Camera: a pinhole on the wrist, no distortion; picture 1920 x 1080 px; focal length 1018.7 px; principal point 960.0 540.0 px. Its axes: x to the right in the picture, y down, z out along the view. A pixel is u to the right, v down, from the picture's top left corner.
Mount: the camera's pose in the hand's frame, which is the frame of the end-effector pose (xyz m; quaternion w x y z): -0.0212 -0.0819 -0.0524 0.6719 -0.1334 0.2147 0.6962
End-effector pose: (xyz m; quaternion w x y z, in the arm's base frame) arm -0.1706 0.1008 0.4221 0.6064 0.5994 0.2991 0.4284
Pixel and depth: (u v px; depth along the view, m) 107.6 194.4 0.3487
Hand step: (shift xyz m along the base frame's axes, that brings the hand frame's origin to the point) 0.4251 -0.0306 -0.1068
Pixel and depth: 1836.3 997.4 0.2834
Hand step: -0.0208 -0.1845 0.2522
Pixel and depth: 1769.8 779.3 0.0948
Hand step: -0.0245 -0.0348 0.0230
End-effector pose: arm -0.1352 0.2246 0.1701 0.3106 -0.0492 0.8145 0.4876
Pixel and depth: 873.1 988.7 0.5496
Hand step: 0.3281 0.4214 0.0592
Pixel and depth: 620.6 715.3 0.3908
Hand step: 0.1997 0.2816 -0.1042
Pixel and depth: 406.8 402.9 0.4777
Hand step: 0.1643 0.3775 -0.2805
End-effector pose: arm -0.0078 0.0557 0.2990 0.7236 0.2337 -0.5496 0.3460
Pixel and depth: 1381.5 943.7 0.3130
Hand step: -0.2661 -0.0365 -0.0727
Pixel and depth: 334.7 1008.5 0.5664
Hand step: -0.3462 -0.5837 -0.0039
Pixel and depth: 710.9 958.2 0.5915
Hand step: -0.4408 -0.4028 -0.0265
